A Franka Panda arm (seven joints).
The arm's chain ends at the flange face. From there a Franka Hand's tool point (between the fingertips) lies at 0.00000 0.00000 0.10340 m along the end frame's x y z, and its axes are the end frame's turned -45 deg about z.
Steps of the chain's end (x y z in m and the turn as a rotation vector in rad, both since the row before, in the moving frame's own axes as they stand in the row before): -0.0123, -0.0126, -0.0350, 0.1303, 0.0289, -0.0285; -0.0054, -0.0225, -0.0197, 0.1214, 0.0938, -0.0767; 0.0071, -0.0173, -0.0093, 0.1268, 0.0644, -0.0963; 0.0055, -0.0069, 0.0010, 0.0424, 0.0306, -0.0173; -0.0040, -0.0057, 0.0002, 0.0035, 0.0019, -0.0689
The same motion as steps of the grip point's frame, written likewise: 0.0117, -0.0252, -0.0359, 0.0717, 0.1126, -0.0285; 0.0277, -0.0223, -0.0209, 0.0195, 0.1522, -0.0767; 0.0309, -0.0124, -0.0103, 0.0441, 0.1352, -0.0963; 0.0141, -0.0019, 0.0009, 0.0083, 0.0516, -0.0173; 0.0016, -0.0070, 0.0002, 0.0011, 0.0038, -0.0689
